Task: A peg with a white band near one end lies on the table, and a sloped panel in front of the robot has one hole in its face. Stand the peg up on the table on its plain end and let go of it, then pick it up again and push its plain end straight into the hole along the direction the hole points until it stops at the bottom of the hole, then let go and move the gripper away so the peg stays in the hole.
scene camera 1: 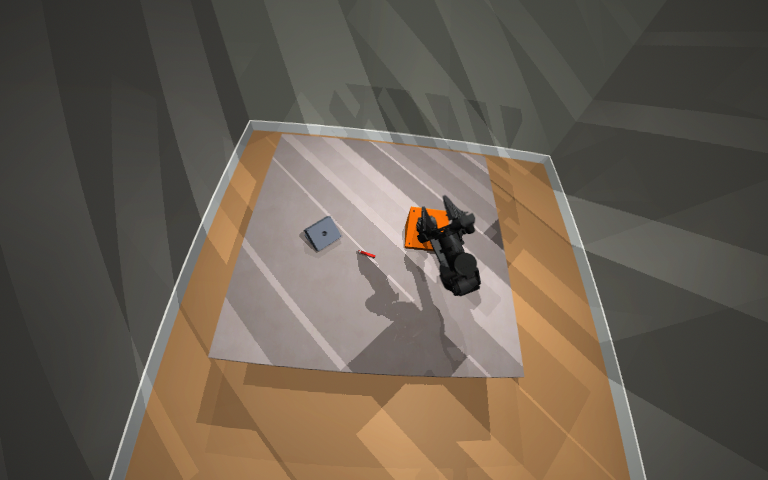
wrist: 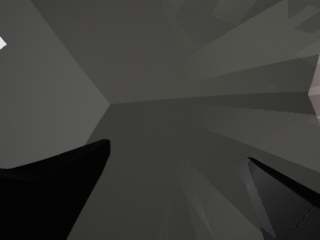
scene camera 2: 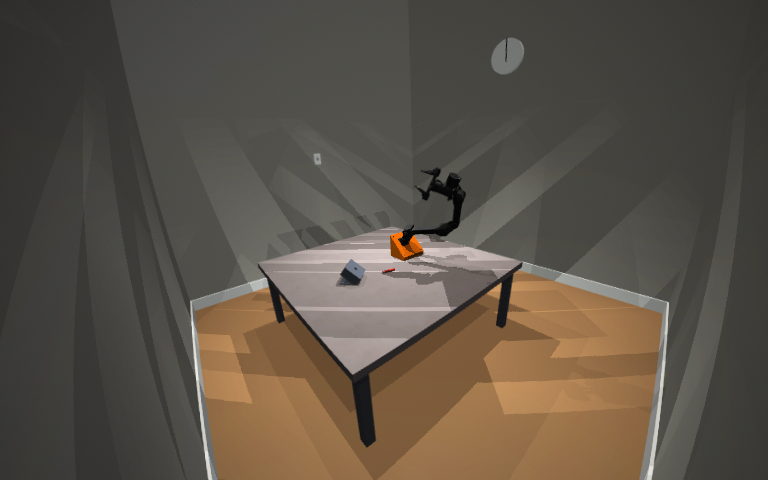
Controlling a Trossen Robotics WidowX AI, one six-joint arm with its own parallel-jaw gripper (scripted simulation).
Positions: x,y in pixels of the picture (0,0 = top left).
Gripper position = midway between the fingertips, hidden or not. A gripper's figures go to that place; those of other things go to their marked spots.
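My gripper [scene camera 1: 432,201] is 0.80 m from the lens, and then there's a grey sloped panel [scene camera 1: 314,233], which is 1.26 m from the lens.
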